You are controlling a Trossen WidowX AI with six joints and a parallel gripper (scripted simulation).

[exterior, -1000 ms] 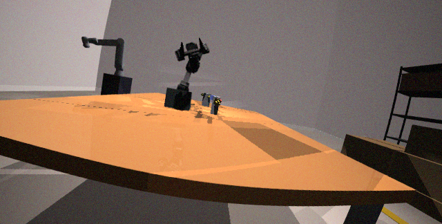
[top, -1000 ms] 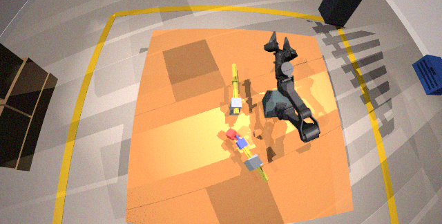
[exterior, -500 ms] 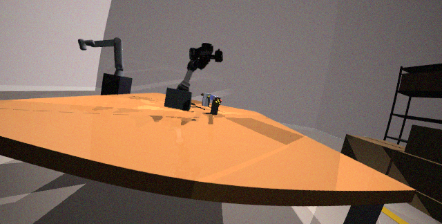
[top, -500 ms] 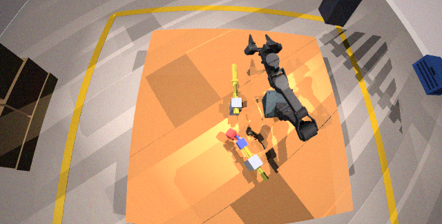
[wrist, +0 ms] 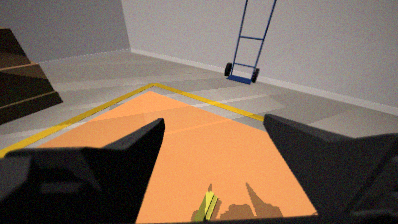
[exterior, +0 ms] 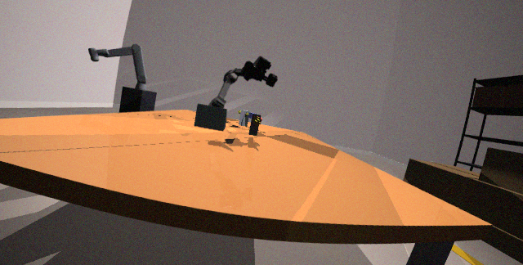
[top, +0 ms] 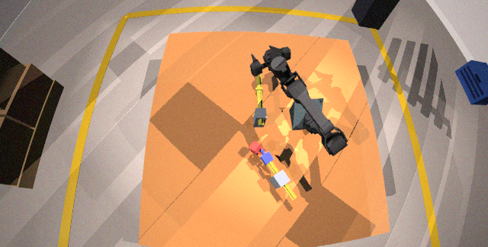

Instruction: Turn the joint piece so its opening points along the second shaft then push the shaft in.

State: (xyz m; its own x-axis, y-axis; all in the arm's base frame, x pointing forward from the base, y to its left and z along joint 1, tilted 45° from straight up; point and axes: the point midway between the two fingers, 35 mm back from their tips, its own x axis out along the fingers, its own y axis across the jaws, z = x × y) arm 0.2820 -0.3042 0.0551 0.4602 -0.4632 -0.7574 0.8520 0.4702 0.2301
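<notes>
Right now my gripper tip is 1 cm short of the joint piece, 37 cm to the right of it and 23 cm above it.
</notes>
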